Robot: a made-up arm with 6 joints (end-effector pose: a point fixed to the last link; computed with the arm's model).
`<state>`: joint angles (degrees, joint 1 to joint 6).
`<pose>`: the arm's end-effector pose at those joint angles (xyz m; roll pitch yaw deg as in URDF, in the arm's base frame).
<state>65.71 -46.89 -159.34 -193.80 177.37 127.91</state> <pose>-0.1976 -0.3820 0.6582 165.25 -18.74 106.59</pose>
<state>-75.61 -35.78 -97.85 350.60 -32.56 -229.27</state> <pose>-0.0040 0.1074 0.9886 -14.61 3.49 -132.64</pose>
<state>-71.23 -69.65 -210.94 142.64 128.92 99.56</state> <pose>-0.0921 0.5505 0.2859 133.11 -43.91 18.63</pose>
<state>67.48 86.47 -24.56 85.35 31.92 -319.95</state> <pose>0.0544 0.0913 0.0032 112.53 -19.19 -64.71</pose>
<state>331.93 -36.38 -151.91 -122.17 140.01 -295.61</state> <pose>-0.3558 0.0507 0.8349 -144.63 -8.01 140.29</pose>
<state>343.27 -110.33 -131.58 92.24 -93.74 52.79</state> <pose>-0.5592 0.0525 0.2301 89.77 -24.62 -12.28</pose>
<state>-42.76 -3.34 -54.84 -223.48 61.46 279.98</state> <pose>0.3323 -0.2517 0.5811 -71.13 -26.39 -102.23</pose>
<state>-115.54 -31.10 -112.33 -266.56 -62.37 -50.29</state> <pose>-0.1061 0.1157 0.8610 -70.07 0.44 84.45</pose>
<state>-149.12 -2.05 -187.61 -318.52 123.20 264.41</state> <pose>-0.0179 -0.1247 0.9420 116.32 11.40 -15.56</pose>
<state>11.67 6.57 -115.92 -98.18 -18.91 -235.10</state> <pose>0.3733 0.2024 0.8144 -51.72 -64.16 -94.25</pose>
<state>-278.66 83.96 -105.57 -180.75 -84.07 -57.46</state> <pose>0.0624 0.3986 0.0776 121.83 -28.75 -24.44</pose>
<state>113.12 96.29 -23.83 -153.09 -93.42 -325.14</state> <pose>-0.1476 0.2173 0.1635 -29.83 2.37 142.33</pose>
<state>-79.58 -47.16 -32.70 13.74 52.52 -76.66</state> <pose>0.0310 -0.1194 0.5647 156.51 -19.24 -4.62</pose>
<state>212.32 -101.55 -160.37 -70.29 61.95 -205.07</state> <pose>0.6323 0.4674 0.2935 67.20 21.41 176.57</pose>
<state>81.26 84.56 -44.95 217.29 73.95 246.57</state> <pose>0.0956 0.2740 -0.1055 -150.45 -36.37 -17.11</pose>
